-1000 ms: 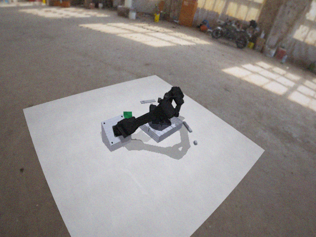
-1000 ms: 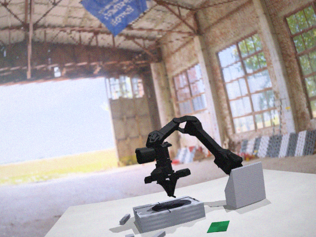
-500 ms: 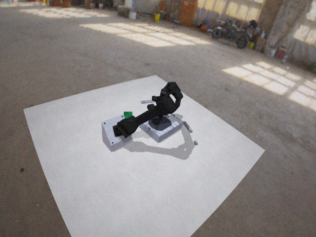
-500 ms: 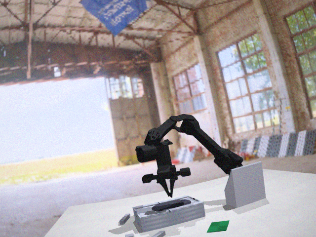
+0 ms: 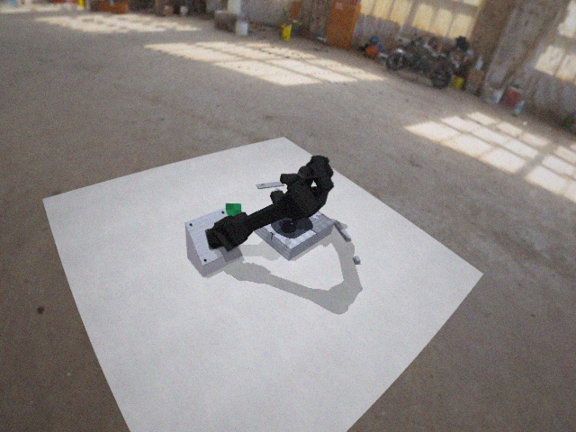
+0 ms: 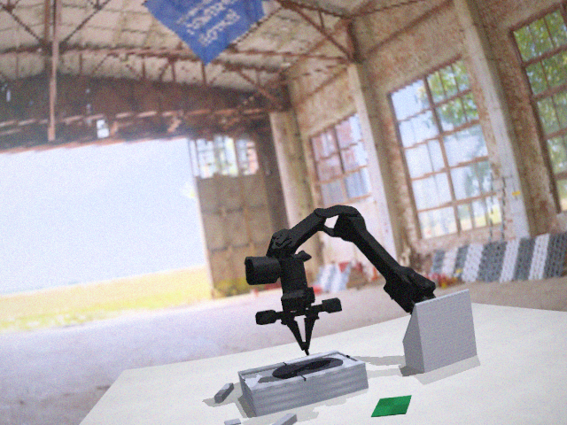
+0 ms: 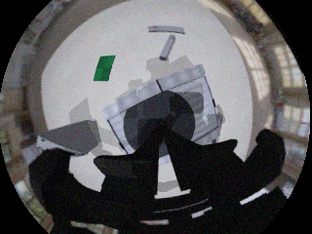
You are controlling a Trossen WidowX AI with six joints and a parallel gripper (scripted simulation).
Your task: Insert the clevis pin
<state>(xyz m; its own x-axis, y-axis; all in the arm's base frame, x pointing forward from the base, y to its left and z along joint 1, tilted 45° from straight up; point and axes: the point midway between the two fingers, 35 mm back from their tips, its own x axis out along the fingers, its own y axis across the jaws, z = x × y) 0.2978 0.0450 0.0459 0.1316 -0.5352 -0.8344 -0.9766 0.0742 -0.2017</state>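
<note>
My gripper tip is 1 cm to the left of the dark aluminium disc and 5 cm above it. The rest, counted from my gripper tip: clevis pin: 1 cm to the right; green square: 12 cm behind, 20 cm to the left, 10 cm below; rimmed steel tray: 2 cm ahead, 1 cm to the right, 6 cm below.
</note>
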